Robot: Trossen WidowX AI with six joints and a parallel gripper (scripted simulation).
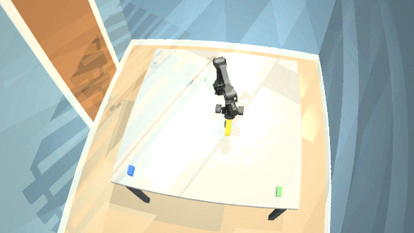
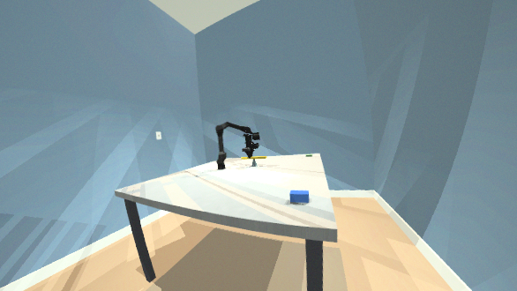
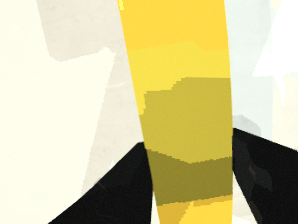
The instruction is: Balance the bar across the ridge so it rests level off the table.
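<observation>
Now: the yellow bar 3 cm ahead of my gripper tip. Round my gripper tip: green block: 48 cm ahead, 39 cm to the left, 7 cm below; blue block: 48 cm ahead, 61 cm to the right, 6 cm below.
</observation>
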